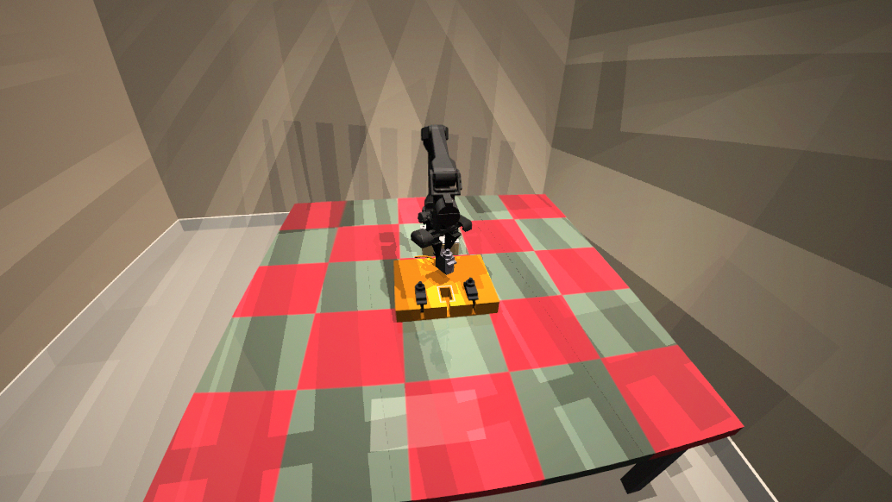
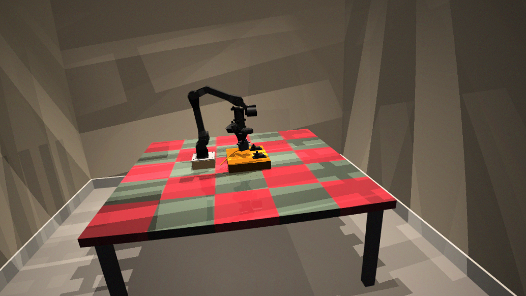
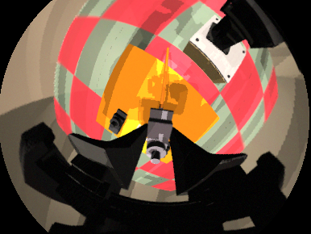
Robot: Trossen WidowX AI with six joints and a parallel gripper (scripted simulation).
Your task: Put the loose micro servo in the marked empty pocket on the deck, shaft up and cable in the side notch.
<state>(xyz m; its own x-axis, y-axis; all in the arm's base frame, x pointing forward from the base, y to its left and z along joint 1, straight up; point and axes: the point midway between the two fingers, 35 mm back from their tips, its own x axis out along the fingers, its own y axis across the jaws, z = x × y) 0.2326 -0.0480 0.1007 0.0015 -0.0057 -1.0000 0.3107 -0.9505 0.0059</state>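
The deck is 100 mm below my gripper tip and 10 mm behind it.
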